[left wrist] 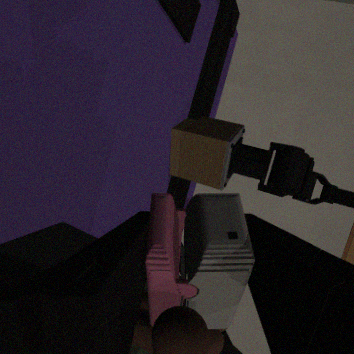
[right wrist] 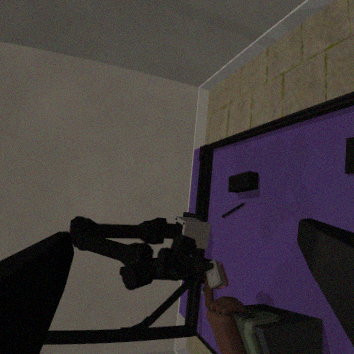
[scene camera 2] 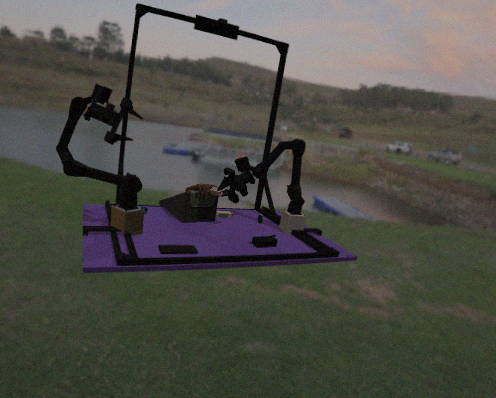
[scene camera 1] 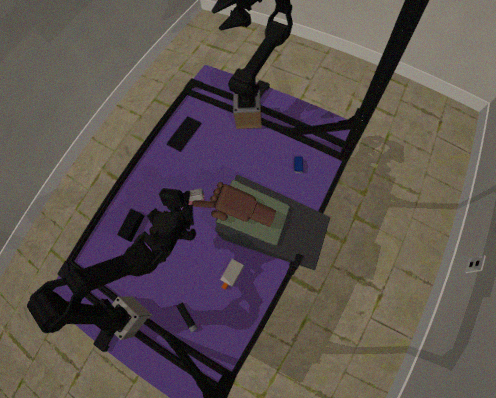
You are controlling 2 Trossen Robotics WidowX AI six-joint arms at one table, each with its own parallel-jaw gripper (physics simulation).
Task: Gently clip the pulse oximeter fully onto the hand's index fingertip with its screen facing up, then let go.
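Places are measured from the left arm's base along level axes (x ahead, y left, z up), in millimetres.
Where they show: left gripper, fingertip midpoint: (left wrist: 194, 223) (right wrist: 217, 266) (scene camera 2: 218, 193) (scene camera 1: 189, 195); right gripper, fingertip midpoint: (right wrist: 186, 236) (scene camera 2: 138, 129) (scene camera 1: 216, 21); left arm's base, link origin: (right wrist: 178, 231) (scene camera 2: 294, 212) (scene camera 1: 119, 318); right arm's base, link origin: (left wrist: 233, 156) (scene camera 2: 128, 207) (scene camera 1: 246, 100).
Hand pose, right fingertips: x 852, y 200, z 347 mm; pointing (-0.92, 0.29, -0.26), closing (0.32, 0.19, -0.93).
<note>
Things, the pixels of their centre, and the offset from my right fingertips.
- pulse oximeter, body centre: (left wrist: 193, 266) (right wrist: 215, 274) (scene camera 1: 194, 196) (scene camera 2: 216, 191) dx -402, dy -184, dz -263 mm
- white box with an orange end, body centre: (scene camera 1: 230, 275) (scene camera 2: 225, 214) dx -524, dy -387, dz -438 mm
- dark stick, body centre: (scene camera 1: 187, 317) dx -726, dy -354, dz -439 mm
- blue item, body centre: (scene camera 1: 298, 164) dx -61, dy -347, dz -436 mm
- black block, body centre: (right wrist: 242, 182) (scene camera 1: 131, 225) (scene camera 2: 264, 241) dx -609, dy +21, dz -434 mm
- flat black slab, body centre: (scene camera 2: 177, 249) (scene camera 1: 184, 133) dx -196, dy +113, dz -448 mm
The pulse oximeter (scene camera 1: 196, 195) (scene camera 2: 216, 192) (left wrist: 217, 270) (right wrist: 216, 275) has a pale grey half and a pink half. Its pale half faces up in scene camera 1. My left gripper (left wrist: 194, 223) is shut on it. The brown hand (scene camera 1: 237, 202) (scene camera 2: 201, 188) (right wrist: 226, 306) lies on a green pad, its index finger (scene camera 1: 204, 204) stretched out to the oximeter. In the left wrist view a rounded brown part of the hand overlaps the oximeter's lower end. How deep the fingertip sits between the halves is hidden. My right gripper (scene camera 1: 218, 19) (scene camera 2: 136, 128) is open, raised far from the hand.
A dark wedge stand (scene camera 1: 306, 232) bears the pad and hand. On the purple table top lie a white box with an orange end (scene camera 1: 232, 272), a dark stick (scene camera 1: 186, 316), a blue item (scene camera 1: 298, 164), a black block (scene camera 1: 131, 225) and a flat black slab (scene camera 1: 184, 134). A black frame post (scene camera 1: 387, 65) rises beside the table.
</note>
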